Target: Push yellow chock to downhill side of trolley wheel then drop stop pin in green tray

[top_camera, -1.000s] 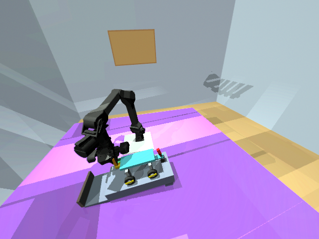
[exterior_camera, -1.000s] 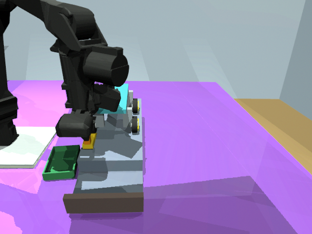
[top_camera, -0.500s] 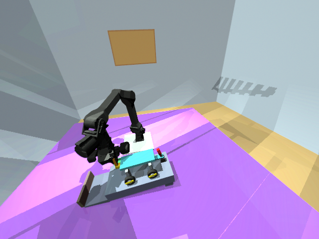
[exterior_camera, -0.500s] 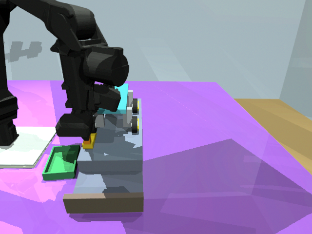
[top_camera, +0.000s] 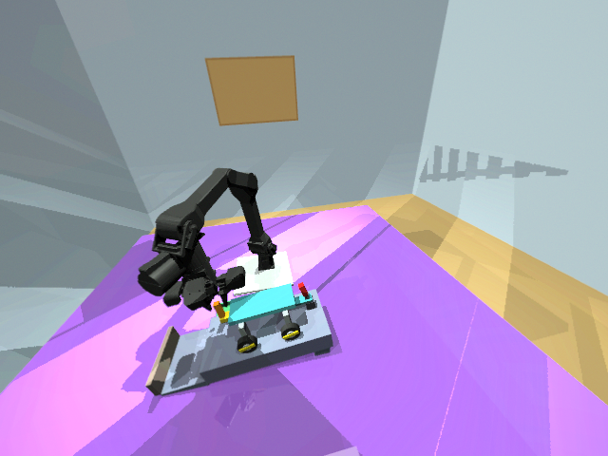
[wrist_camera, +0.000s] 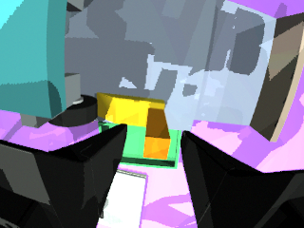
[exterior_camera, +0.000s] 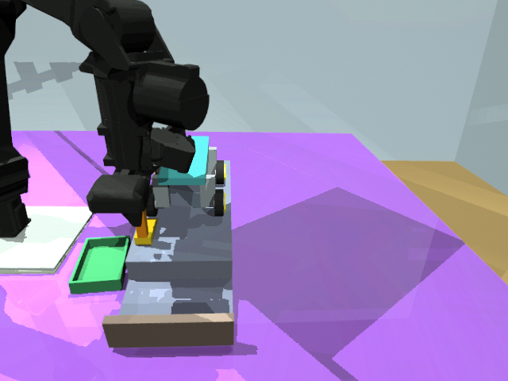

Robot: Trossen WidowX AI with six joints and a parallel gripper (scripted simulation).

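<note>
The yellow chock lies 2 cm to the left of my gripper tip and 2 cm below it. Also, from my gripper tip: grey ramp: 12 cm to the left, 6 cm below, 6 cm ahead; trolley: 13 cm to the left, 6 cm ahead, 1 cm above; brown-topped stop board: 14 cm to the right, 8 cm below, 6 cm ahead.
</note>
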